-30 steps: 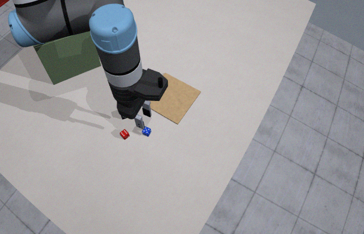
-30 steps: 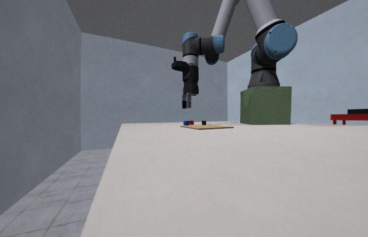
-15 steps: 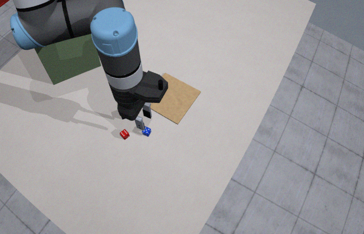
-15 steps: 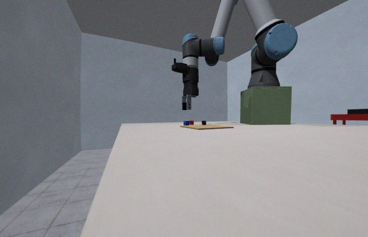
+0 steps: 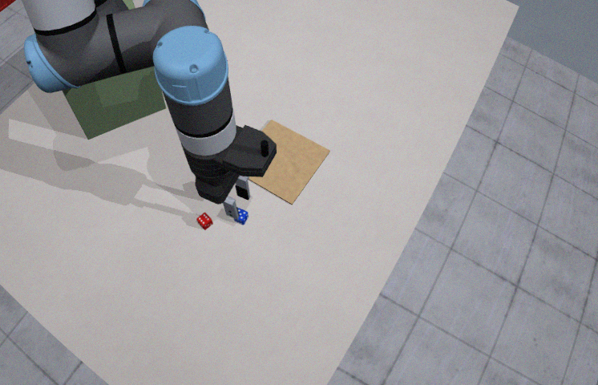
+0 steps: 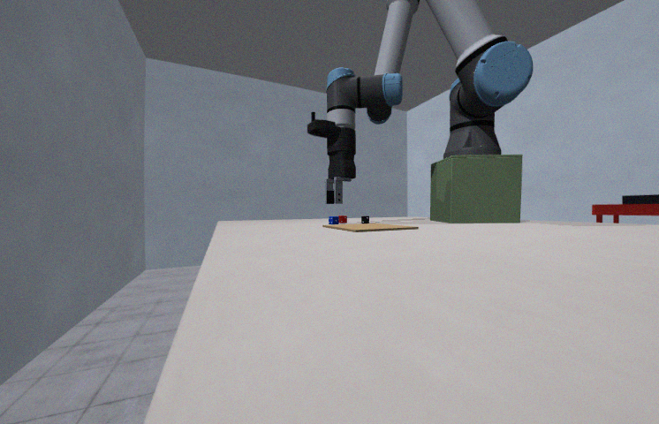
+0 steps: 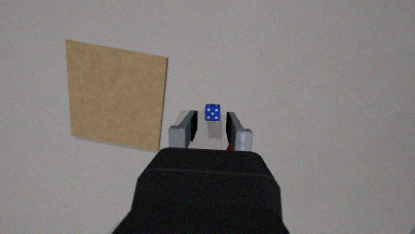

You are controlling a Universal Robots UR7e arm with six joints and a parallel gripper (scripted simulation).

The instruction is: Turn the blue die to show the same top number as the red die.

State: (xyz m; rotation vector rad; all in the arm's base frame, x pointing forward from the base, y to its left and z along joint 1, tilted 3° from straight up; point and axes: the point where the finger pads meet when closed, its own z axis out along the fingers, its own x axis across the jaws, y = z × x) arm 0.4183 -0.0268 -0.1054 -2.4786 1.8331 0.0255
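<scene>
My hand is 6 cm above the blue die. The rest, counted from my hand: black die: 9 cm behind, 1 cm to the right, 6 cm below; red die: 4 cm behind, 5 cm to the right, 6 cm below; tan mat: 3 cm behind, 14 cm to the left, 7 cm below.
</scene>
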